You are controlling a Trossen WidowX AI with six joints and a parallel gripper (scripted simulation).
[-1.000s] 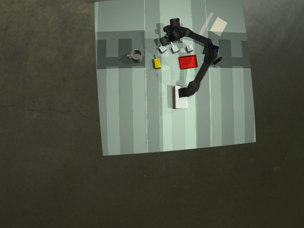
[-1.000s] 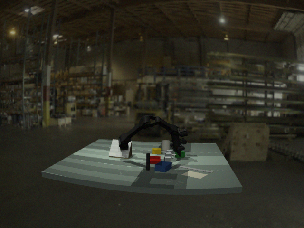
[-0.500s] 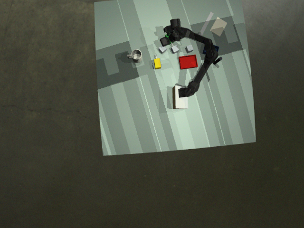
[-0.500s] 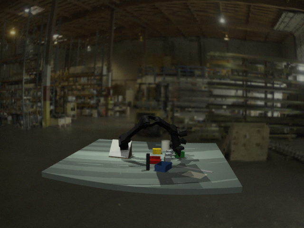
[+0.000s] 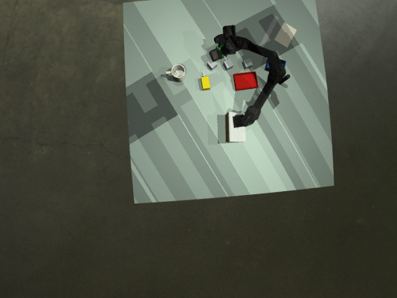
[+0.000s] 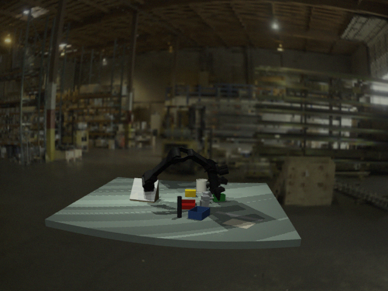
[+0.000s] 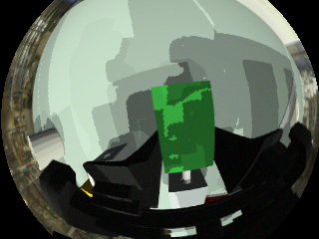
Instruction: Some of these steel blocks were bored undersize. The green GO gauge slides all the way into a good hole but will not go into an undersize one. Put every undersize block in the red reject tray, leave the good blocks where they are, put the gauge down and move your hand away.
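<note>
Now: gripper tip 8 cm past the steel block, 3 cm to the left of it and 1 cm below it. Round my gripper tip: red reject tray (19 cm behind, 12 cm to the right, 1 cm below); then yellow block (15 cm behind, 13 cm to the left, 1 cm above); then green GO gauge (2 cm behind, 1 cm to the right, 1 cm above).
</note>
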